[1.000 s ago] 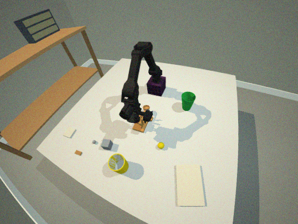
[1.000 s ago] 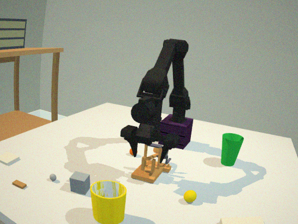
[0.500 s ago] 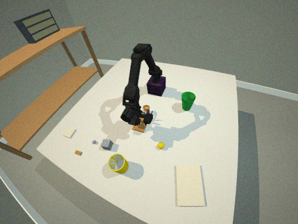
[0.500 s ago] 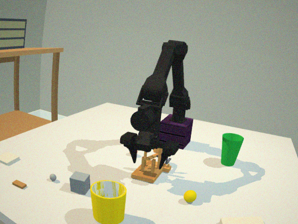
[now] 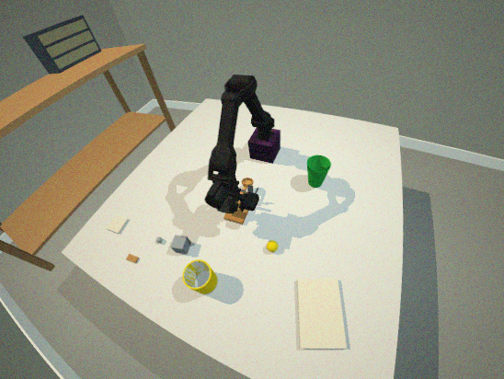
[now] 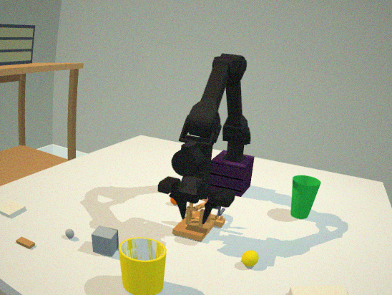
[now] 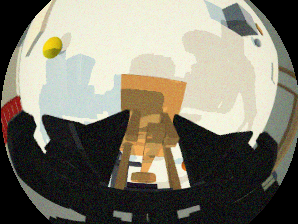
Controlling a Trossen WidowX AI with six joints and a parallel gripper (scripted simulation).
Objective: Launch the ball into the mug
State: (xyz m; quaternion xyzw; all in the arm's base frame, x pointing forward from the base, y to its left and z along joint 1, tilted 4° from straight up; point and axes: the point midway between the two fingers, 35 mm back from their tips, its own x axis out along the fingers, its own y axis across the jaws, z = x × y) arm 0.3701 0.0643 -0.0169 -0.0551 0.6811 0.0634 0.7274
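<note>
Right now the orange ball is 120 mm behind my gripper tip, 130 mm to the right of it and 20 mm below it. Round my gripper tip: grey cube (220 mm ahead, 100 mm to the right, 10 mm below); then wooden catapult (70 mm behind, 10 mm to the left, 20 mm above); then yellow ball (70 mm ahead, 190 mm to the left, 10 mm below).
</note>
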